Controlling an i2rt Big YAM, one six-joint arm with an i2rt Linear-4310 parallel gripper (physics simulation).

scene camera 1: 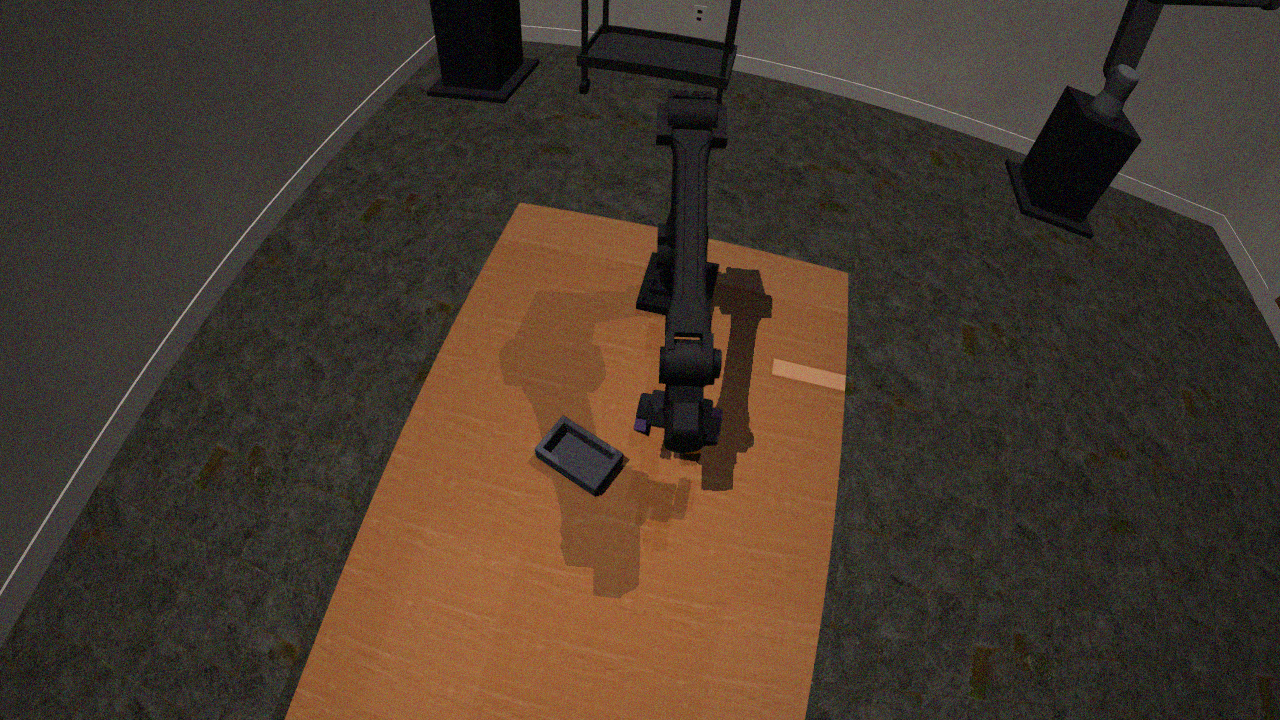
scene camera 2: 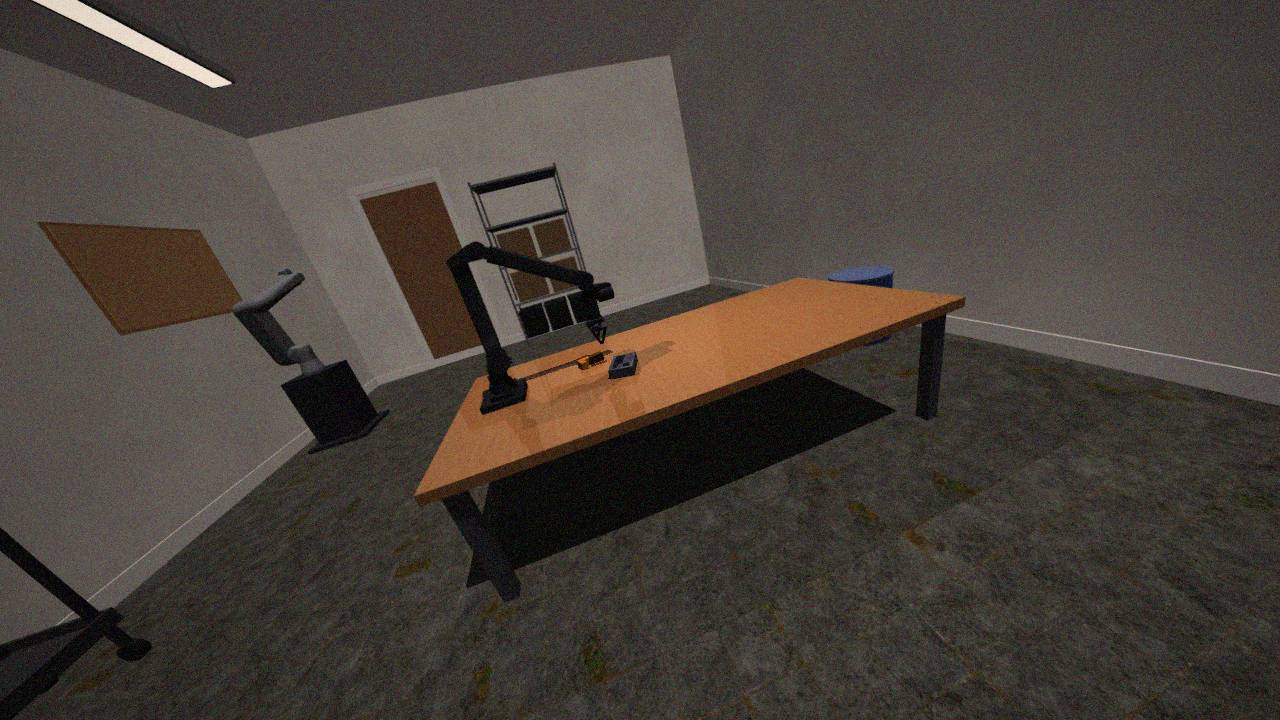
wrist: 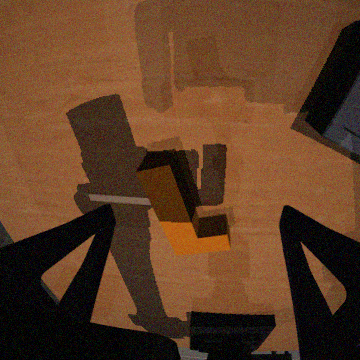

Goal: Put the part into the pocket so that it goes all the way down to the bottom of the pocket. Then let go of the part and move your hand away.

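Places are measured from the arm's base along level axes (x left, y ahead, z down), in metres.
Pixels of known places: gripper, fingertip midpoint: point(scene camera 2: 599, 340) point(wrist: 194, 214); arm's base at its link origin: point(scene camera 2: 504, 392) point(wrist: 228, 339).
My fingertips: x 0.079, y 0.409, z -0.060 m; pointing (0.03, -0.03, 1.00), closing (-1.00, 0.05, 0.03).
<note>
For each thing: its top centre in the pictures, then the offset to it from my fingertips. Level surfaces: height alone.
- part at its top centre: point(wrist: 188, 215) point(scene camera 2: 590, 357) dx +0.009, dy -0.056, dz +0.059 m
- dark grey block at its top centre: point(scene camera 1: 578, 451) point(scene camera 2: 622, 360) dx -0.166, dy +0.050, dz +0.052 m
- wooden table at its surface level: dz +0.089 m
The part point(scene camera 2: 588, 361) point(wrist: 184, 238) is an orange L-shaped block. It lies on the table, partly in shadow. In the first scene view the arm hides most of it. The pocket is a recess in a dark grey block point(scene camera 1: 567, 473) point(scene camera 2: 622, 365) point(wrist: 332, 82), which stands on the table beside the part. This block is cut off at the upper right of the wrist view. My gripper point(scene camera 1: 680, 432) point(scene camera 2: 599, 336) point(wrist: 194, 214) is open and empty. It hangs above the part, which shows between the fingertips in the wrist view. The inner shape of the pocket is too dark to tell.
The arm's base point(scene camera 1: 657, 288) point(scene camera 2: 503, 395) stands on the wooden table point(scene camera 1: 501, 573) point(scene camera 2: 760, 331) near one end. Shadows of the arm fall across the table around the part and the grey block. A blue drum point(scene camera 2: 861, 275) stands beyond the table's far end.
</note>
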